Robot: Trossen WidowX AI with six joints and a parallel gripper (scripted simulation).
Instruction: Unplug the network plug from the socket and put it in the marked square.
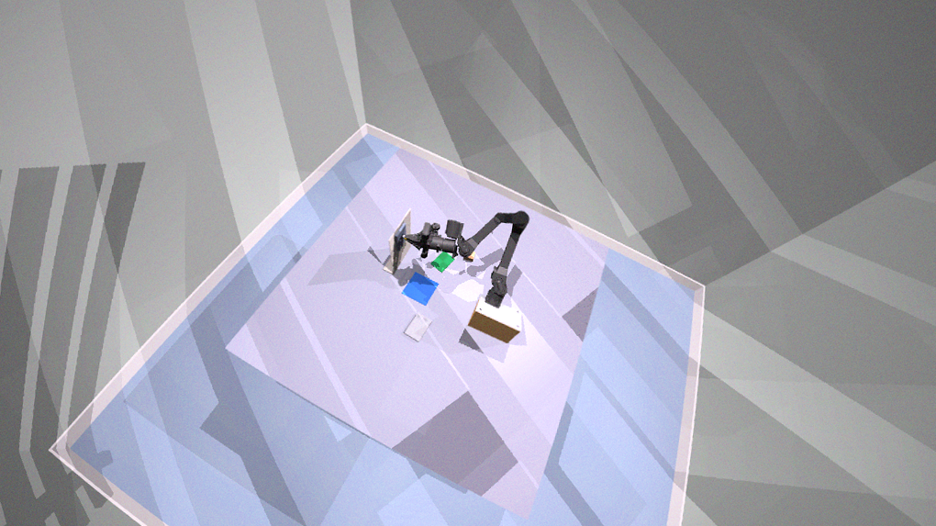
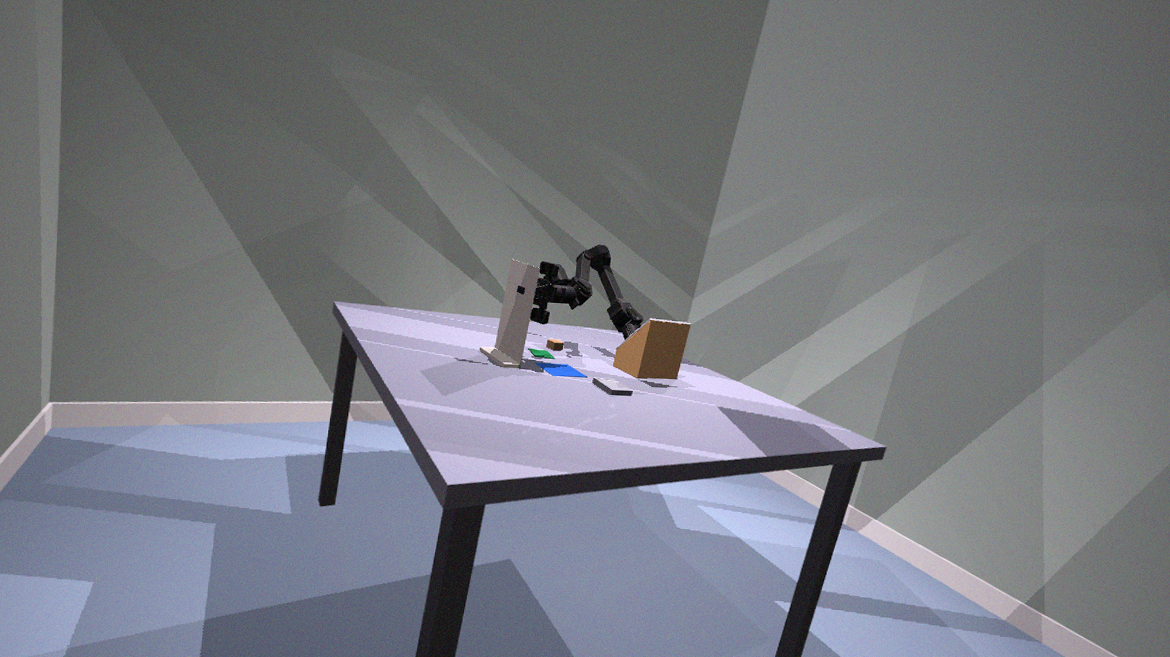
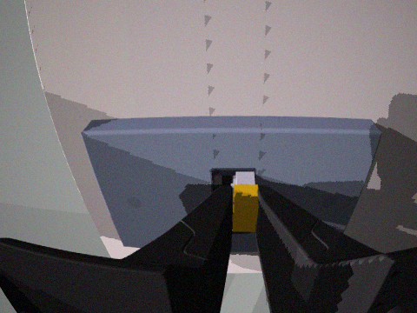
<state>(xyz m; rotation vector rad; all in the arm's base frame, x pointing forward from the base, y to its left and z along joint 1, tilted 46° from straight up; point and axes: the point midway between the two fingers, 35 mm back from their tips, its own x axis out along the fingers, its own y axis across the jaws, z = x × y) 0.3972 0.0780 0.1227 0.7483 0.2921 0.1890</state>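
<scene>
Right now my gripper tip is 13 cm past the blue square, 8 cm to the right of it and 21 cm above it. Also, from my gripper tip: network plug (1 cm ahead); upright panel (2 cm ahead, 1 cm to the left, 8 cm below); small block (24 cm behind, 18 cm to the right, 20 cm below).
</scene>
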